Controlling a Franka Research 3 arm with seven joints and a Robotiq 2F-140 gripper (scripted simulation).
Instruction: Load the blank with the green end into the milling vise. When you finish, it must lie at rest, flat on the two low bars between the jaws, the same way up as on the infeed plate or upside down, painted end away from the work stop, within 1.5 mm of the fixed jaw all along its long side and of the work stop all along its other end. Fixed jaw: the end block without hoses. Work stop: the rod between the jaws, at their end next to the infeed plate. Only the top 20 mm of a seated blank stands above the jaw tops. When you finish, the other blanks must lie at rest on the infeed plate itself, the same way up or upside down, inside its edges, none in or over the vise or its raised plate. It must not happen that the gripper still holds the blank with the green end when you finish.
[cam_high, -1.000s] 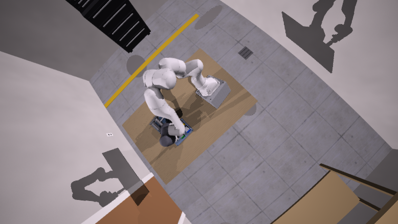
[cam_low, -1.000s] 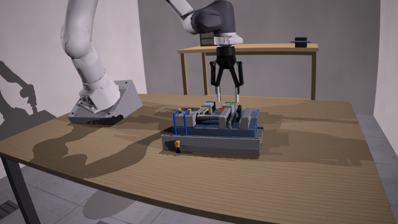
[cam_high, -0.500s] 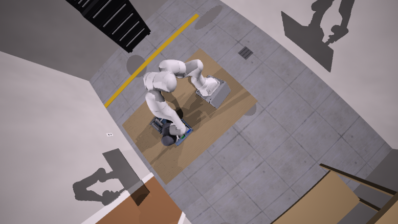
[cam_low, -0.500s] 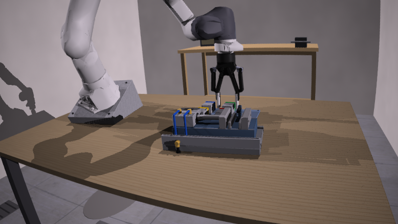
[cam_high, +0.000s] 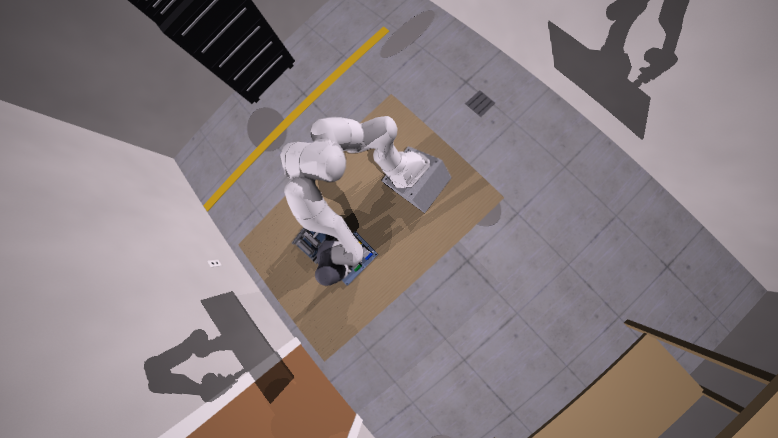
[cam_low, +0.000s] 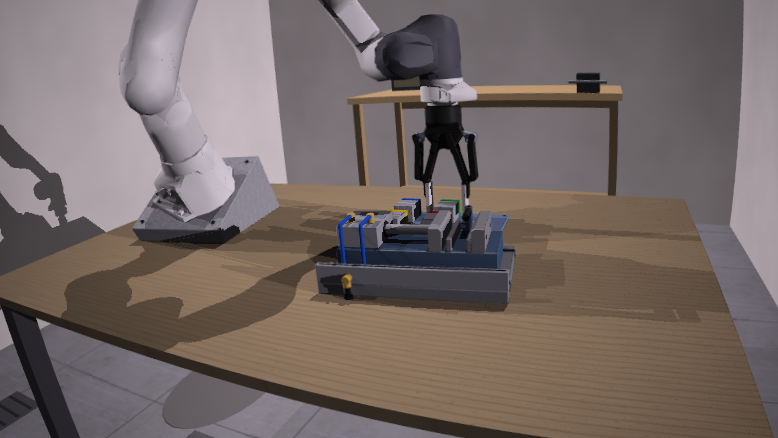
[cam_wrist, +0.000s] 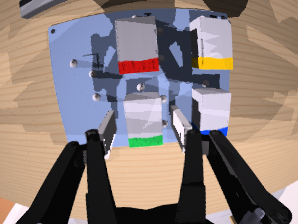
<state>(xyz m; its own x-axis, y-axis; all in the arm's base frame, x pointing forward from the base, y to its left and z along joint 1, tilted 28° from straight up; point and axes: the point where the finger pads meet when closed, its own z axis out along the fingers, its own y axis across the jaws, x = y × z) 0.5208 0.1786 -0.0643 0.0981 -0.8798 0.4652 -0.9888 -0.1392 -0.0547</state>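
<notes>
The green-ended blank lies 30 mm below my hand. Also, from my hand: blue-ended blank 90 mm behind, 10 mm to the right, 30 mm below; red-ended blank 10 mm ahead, 90 mm to the right, 30 mm below; blue infeed plate 50 mm to the right, 50 mm below.
</notes>
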